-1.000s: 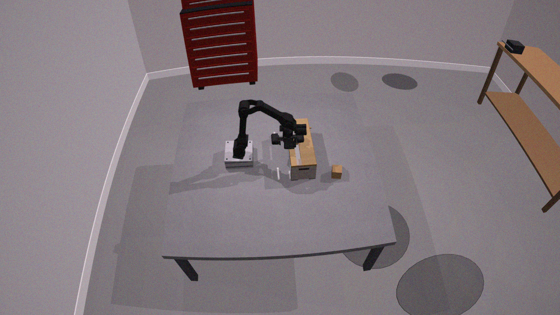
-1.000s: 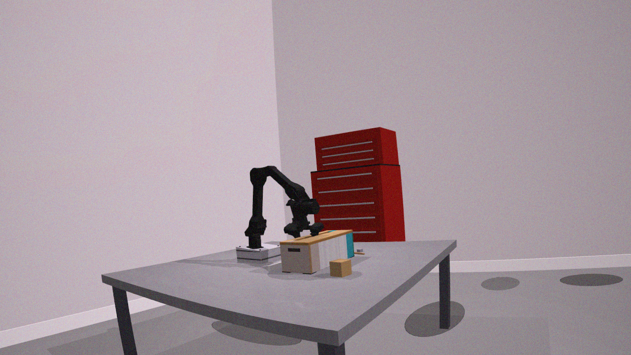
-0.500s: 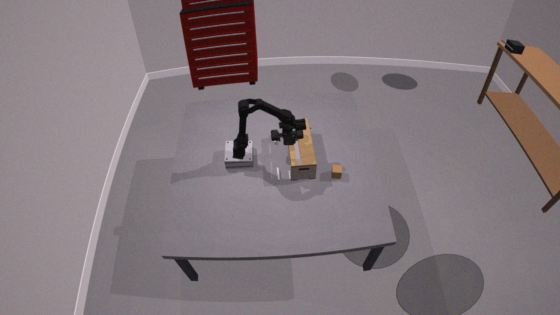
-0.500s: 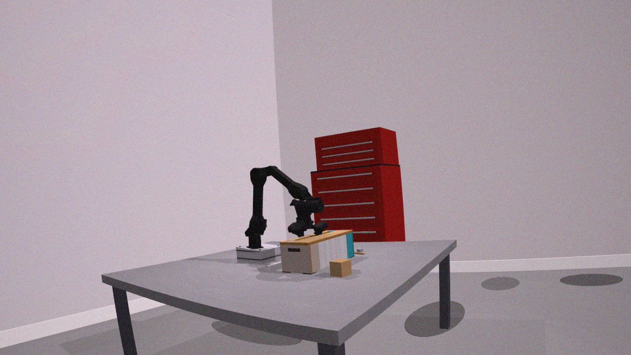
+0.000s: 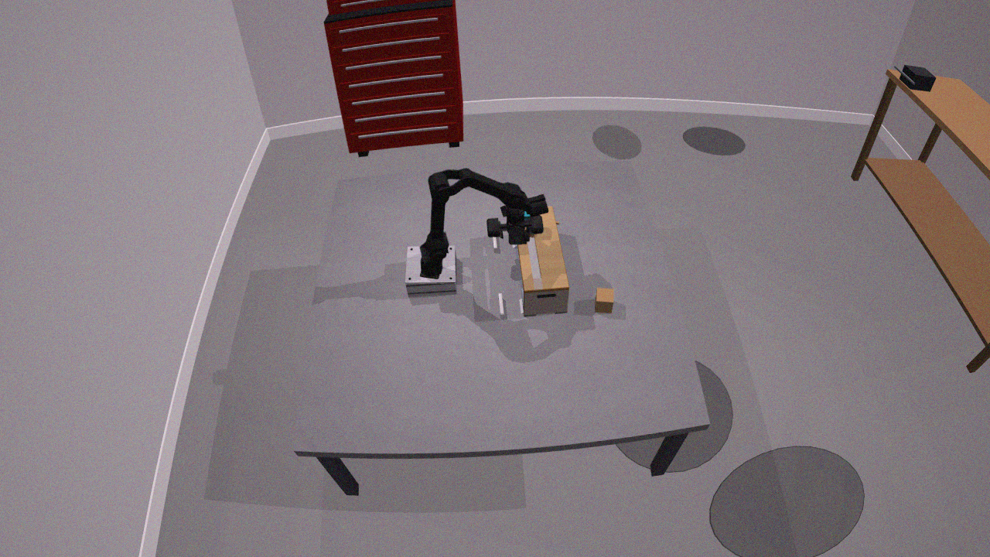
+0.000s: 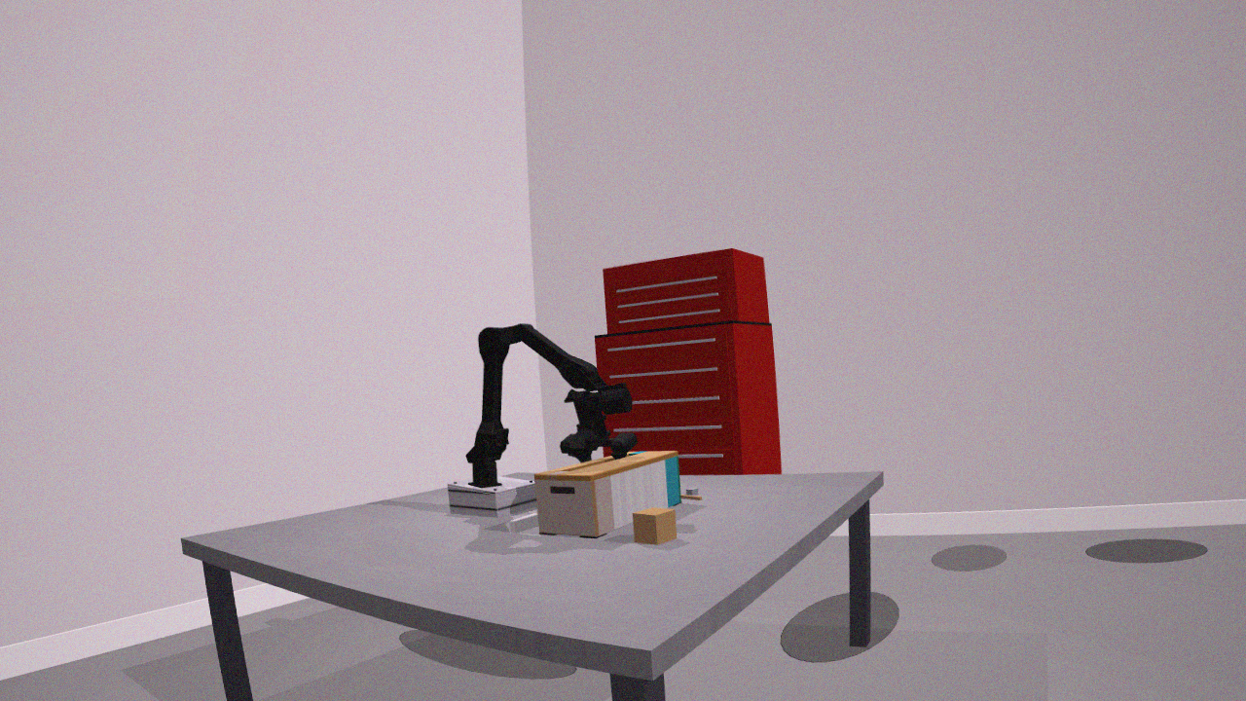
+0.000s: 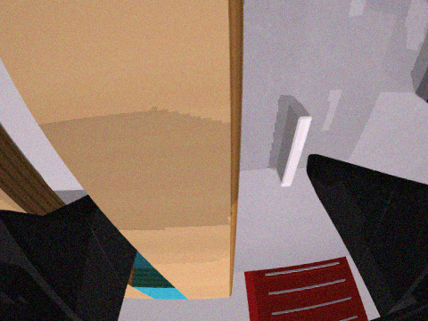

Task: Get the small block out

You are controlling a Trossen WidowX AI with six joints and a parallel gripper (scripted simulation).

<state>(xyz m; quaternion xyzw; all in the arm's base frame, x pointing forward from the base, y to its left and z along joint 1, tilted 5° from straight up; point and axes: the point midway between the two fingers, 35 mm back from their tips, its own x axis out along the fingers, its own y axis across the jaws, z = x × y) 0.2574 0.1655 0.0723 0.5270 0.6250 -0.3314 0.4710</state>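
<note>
Now: gripper tip 50 mm short of the tan block and 30 mm to the right of it. The rest, counted from my gripper tip: long tan-topped box (60 mm ahead, 80 mm to the right, 20 mm below); thin tan stick (60 mm ahead, 180 mm to the left, 80 mm below).
</note>
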